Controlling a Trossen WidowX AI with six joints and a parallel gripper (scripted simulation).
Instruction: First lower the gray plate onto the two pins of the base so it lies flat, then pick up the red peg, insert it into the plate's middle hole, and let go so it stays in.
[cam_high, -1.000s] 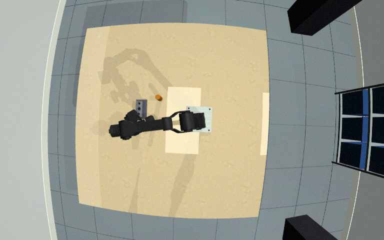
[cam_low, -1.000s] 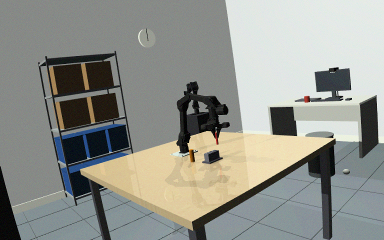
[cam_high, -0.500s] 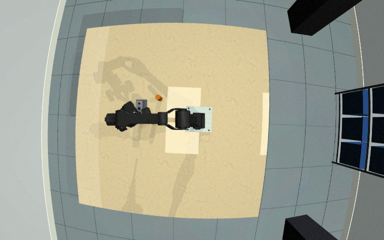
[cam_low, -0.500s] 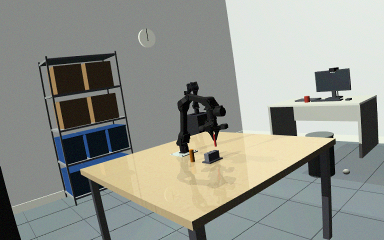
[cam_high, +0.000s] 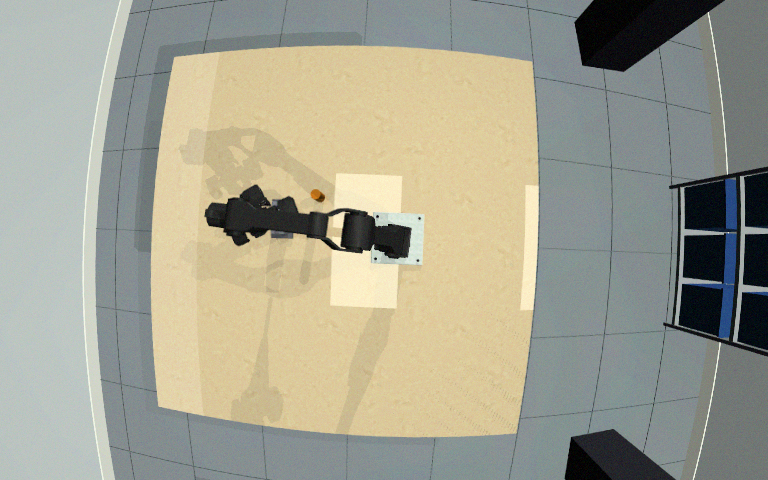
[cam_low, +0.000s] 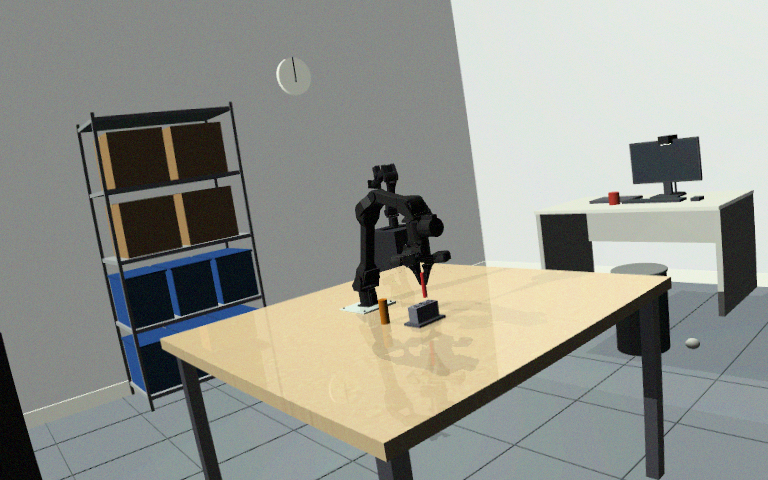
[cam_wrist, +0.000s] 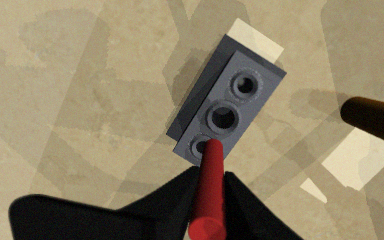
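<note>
Now: gripper tip 20 mm to the left of the gray plate and 70 mm above it. Round my gripper tip: red peg right at my gripper tip; orange cylinder 110 mm behind, 80 mm to the right, 70 mm below; dark gray base 20 mm to the right, 110 mm below.
</note>
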